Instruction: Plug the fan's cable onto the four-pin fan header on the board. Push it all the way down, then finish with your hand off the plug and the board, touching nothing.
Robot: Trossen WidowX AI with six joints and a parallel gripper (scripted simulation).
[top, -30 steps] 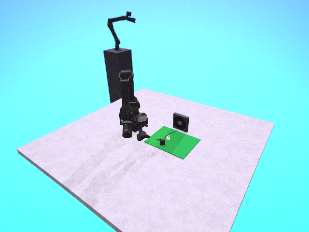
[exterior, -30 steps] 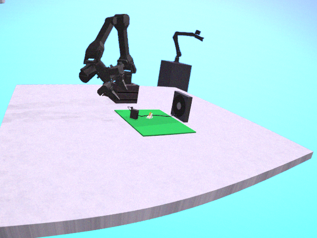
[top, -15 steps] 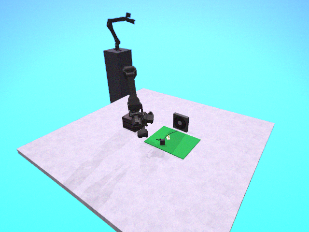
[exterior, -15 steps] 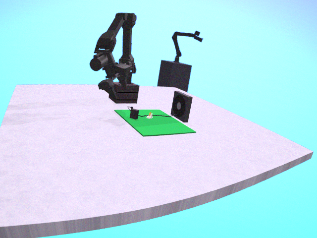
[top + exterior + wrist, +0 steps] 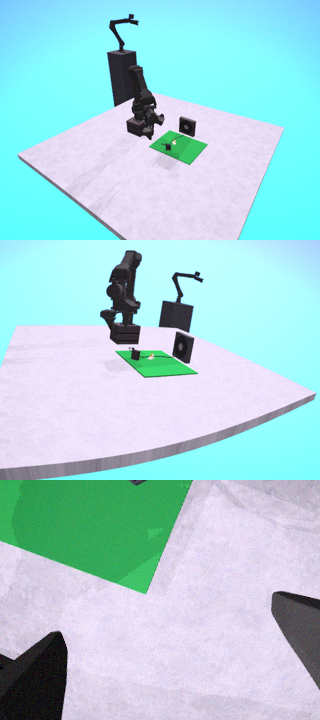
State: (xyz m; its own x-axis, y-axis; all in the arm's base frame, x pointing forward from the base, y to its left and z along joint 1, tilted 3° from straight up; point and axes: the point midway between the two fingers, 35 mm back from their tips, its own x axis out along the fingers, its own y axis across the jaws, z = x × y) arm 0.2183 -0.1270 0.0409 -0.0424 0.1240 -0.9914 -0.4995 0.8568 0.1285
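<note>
Now: the dark fan plug 9 cm below my gripper tip, 9 cm ahead of it and 5 cm to the left of it. From my gripper tip the other things lie so: green board 13 cm to the left, 12 cm below, 12 cm ahead; black fan 28 cm to the left, 9 cm ahead, 5 cm below; white four-pin fan header 13 cm to the left, 11 cm below, 8 cm ahead.
</note>
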